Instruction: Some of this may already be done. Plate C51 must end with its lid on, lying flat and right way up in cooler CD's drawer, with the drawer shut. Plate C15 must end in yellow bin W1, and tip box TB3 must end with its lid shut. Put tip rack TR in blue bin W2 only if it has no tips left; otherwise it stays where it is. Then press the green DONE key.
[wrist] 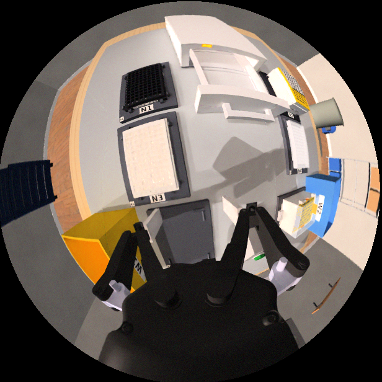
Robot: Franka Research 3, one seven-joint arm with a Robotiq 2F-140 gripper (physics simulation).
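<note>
My gripper is open, its two fingers wide apart above a dark nest, with nothing between them. The cooler's white drawer is pulled out, and no plate shows inside. A cream plate lies on nest N3. A black rack stands on nest N1. A white plate lies on a nest at the right. A white box with a yellow grid stands beside blue bin W2. Another white-and-yellow box is at the upper right. Yellow bin W1 is left of the fingers. Plate names are not readable.
The white cooler body stands at the back. The dark nest lies below the gripper. A green key shows beside the right finger. A grey-green cylinder is beyond the right table edge. A dark blue slatted object is at the far left.
</note>
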